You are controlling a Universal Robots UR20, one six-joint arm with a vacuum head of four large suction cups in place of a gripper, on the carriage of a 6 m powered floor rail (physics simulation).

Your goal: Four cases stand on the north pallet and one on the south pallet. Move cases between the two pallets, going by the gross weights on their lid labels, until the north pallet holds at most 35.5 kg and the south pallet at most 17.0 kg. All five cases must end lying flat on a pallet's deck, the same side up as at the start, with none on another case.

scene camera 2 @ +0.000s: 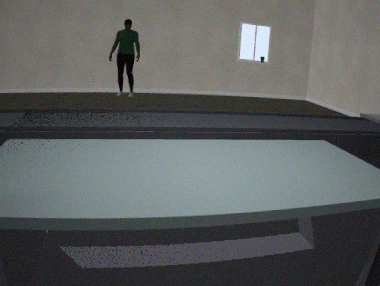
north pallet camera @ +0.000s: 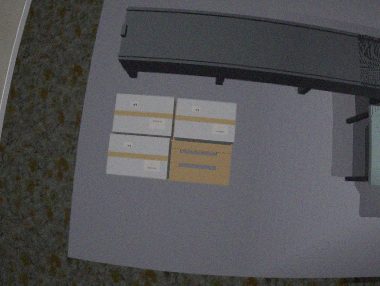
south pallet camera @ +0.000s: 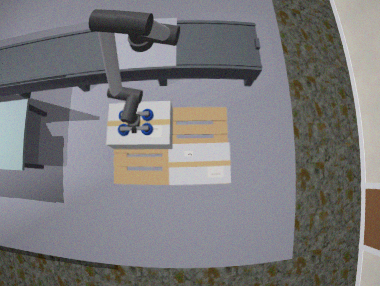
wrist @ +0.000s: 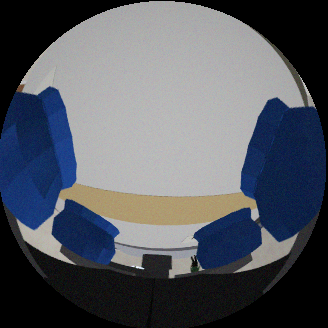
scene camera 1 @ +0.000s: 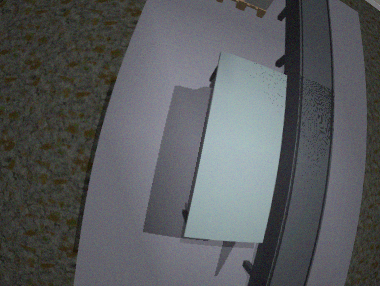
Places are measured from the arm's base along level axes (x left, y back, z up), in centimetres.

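Pixels of known places: hand, tool point: (wrist: 157, 192); arm's base, link origin: (south pallet camera: 141, 42) (wrist: 156, 255).
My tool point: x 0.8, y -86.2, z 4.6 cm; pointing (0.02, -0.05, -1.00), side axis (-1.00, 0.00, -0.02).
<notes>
Ahead of a thing's pixels: the offset from my tool point to its middle. Level surfaces: height alone.
My suction gripper (south pallet camera: 135, 122) (wrist: 158, 175) is shut on a white case @(dx +1.5, dy -0.3, dz -10.6 cm) (south pallet camera: 117, 137) (wrist: 160, 100) with a tan tape band, its four blue cups on the lid. This case is level at the upper left of the south pallet (south pallet camera: 200, 114); whether its underside touches the deck cannot be told. Another white case @(dx +55.1, dy -34.1, dz -34.6 cm) (south pallet camera: 200, 152) lies flat at that pallet's lower right. On the north pallet (north pallet camera: 200, 176), three white cases lie flat: one (north pallet camera: 145, 107) at upper left, one (north pallet camera: 205, 112) at upper right, one (north pallet camera: 137, 162) at lower left. Label weights are too small to read.
The dark floor rail (scene camera 1: 315, 150) (scene camera 2: 250, 122) (north pallet camera: 240, 42) (south pallet camera: 215, 45) runs past both pallets. A pale table @(dz -8.6 cm) (scene camera 1: 237, 150) (scene camera 2: 190, 175) (north pallet camera: 375, 145) (south pallet camera: 12, 132) stands between them. A person (scene camera 2: 127, 45) in green stands by the far wall. The arm (south pallet camera: 112, 65) reaches from the rail.
</notes>
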